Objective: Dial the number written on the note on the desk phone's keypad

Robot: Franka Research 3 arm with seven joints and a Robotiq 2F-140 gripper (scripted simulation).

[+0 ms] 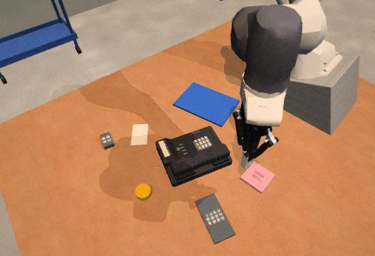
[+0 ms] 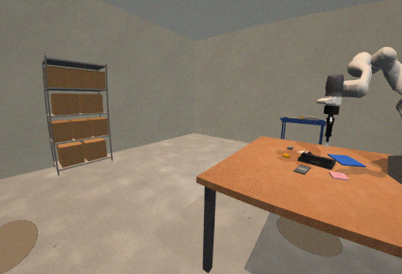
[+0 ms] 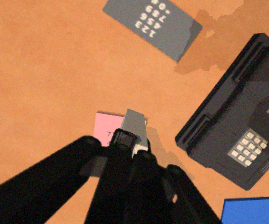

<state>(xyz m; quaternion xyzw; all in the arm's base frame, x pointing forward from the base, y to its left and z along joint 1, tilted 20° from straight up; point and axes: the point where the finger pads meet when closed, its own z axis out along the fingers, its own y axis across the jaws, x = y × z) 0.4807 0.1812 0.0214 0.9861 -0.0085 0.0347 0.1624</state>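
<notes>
Now: hand 30 mm short of the handset, 150 mm to the left of it and 160 mm above it. From my hand the other things lie so: yellow disc (240 mm ahead, 190 mm to the right, 200 mm below); then blue pad (180 mm behind, 380 mm to the right, 200 mm below); then grey keypad slab (110 mm ahead, 10 mm to the left, 200 mm below).
</notes>
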